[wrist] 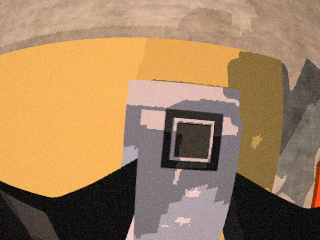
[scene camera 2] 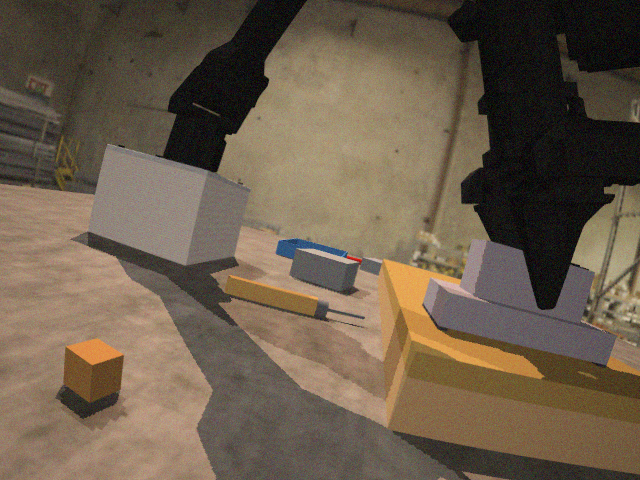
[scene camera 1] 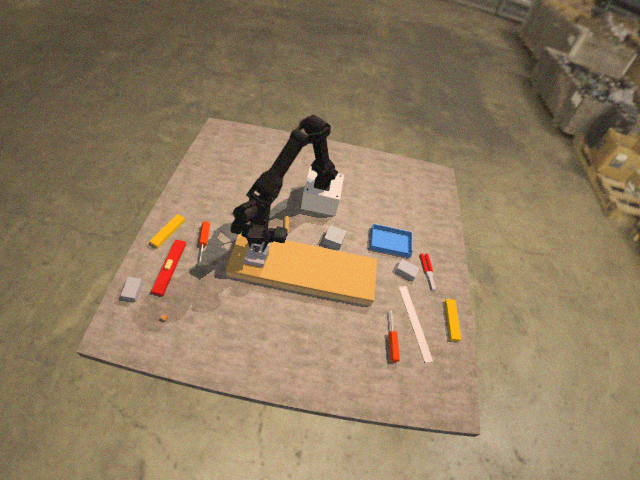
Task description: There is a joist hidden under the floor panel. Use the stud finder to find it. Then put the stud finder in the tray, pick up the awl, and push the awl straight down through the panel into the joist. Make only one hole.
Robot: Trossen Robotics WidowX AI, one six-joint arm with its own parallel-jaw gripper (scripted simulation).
Path:
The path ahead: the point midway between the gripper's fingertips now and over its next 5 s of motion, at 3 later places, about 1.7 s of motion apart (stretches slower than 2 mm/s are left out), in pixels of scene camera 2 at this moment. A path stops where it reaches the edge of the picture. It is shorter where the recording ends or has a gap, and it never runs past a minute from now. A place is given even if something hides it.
My gripper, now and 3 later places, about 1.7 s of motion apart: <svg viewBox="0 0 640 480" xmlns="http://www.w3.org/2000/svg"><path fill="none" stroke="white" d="M532 302L572 178L447 215L330 200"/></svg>

